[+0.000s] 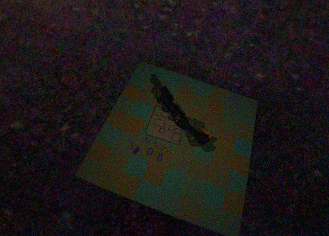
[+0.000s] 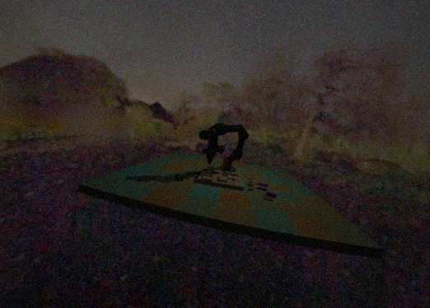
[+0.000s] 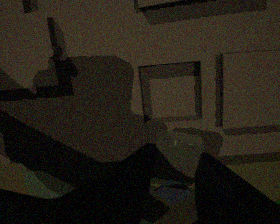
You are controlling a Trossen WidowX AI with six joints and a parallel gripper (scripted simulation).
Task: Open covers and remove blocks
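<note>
My gripper tip is 50 mm short of the cyan block, 160 mm to the left of it and 100 mm above it. Also, from my gripper tip: green block 130 mm ahead, 150 mm to the right, 90 mm below.
</note>
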